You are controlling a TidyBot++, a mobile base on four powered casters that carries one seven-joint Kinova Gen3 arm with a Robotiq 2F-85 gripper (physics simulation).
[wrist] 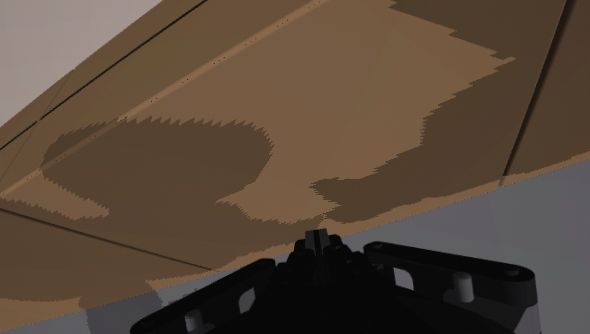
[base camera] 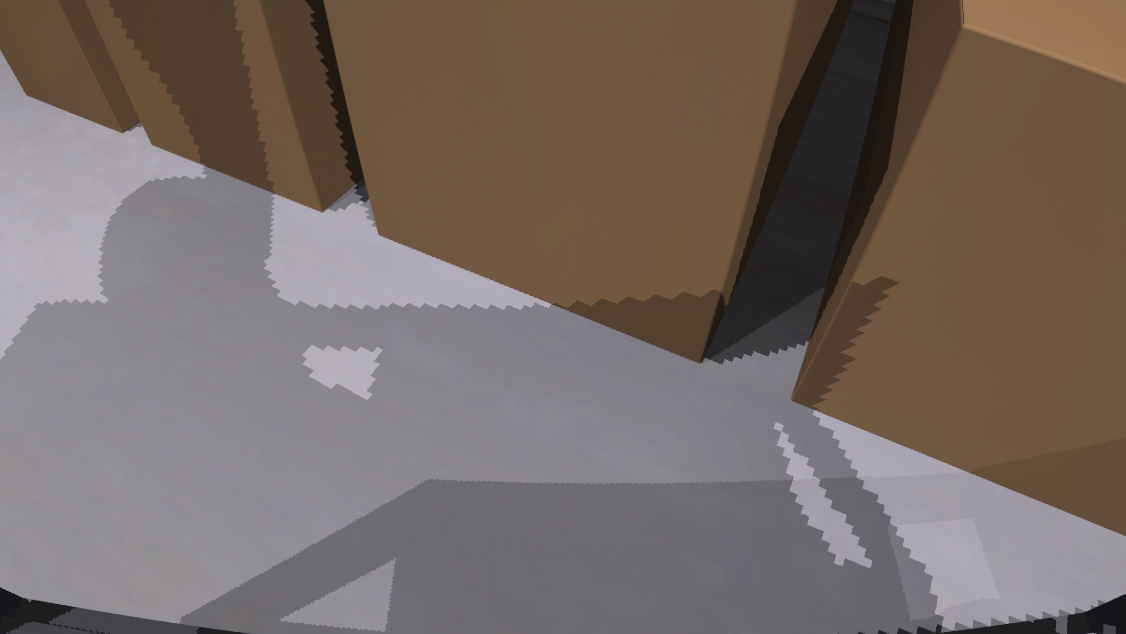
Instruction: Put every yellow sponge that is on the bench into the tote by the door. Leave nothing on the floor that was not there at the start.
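Places are measured from the arm's base along level axes (x ahead, y left, z up), in millimetres.
Pixels of known places: gripper, between the fingertips: (wrist: 318, 244).
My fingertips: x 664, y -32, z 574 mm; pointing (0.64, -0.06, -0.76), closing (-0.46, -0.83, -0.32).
Behind a point stands the place of what it marks.
My gripper (wrist: 318, 244) {x 664, y -32, z 574 mm} is shut and empty at the bottom middle of the wrist view, its two fingertips pressed together. The tips show against the lower edge of a brown panelled surface (wrist: 325, 125) {x 664, y -76, z 651 mm}, with a grey surface (wrist: 520, 215) {x 604, y -145, z 517 mm} below it. I cannot tell from this view whether the tips touch either one. No yellow sponge, tote or door shows in the base camera view or the wrist view. The gripper does not show in the base camera view.
Brown box-like blocks (base camera: 551, 141) {x 421, y 5, z -251 mm} (base camera: 984, 236) {x 312, y -207, z -219 mm} (base camera: 70, 63) {x 717, y 580, z -308 mm} stand in a row on the pale grey floor (base camera: 488, 401) {x 335, y 46, z -397 mm}, with a narrow dark gap between the two nearest. Shadows fall across the floor and the blocks. Dark edges of the base show at the bottom corners.
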